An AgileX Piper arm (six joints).
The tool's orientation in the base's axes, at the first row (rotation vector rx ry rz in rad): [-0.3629 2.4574 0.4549]
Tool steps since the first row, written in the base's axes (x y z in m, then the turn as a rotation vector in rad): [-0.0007 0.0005 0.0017 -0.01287 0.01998 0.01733]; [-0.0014 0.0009 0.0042 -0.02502 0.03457 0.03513]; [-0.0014 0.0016 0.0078 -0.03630 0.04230 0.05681]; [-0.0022 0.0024 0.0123 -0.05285 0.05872 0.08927]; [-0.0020 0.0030 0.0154 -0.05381 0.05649 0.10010]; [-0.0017 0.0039 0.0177 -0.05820 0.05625 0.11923]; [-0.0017 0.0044 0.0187 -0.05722 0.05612 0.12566]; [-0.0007 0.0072 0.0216 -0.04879 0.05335 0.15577]
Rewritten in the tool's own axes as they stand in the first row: [-0.0006 0.0011 -0.0014 -0.00353 0.02674 -0.01173]; [-0.0016 0.0023 -0.0035 -0.00711 0.04846 -0.02562]; [-0.0039 0.0038 -0.0060 -0.01270 0.06458 -0.04474]; [-0.0061 0.0059 -0.0095 -0.02205 0.09298 -0.07126]; [-0.0083 0.0071 -0.0115 -0.02757 0.09386 -0.08085]; [-0.0100 0.0083 -0.0127 -0.03578 0.09972 -0.09769]; [-0.0107 0.0090 -0.0133 -0.04044 0.10076 -0.10211]; [-0.0137 0.0118 -0.0138 -0.06494 0.10232 -0.12167]
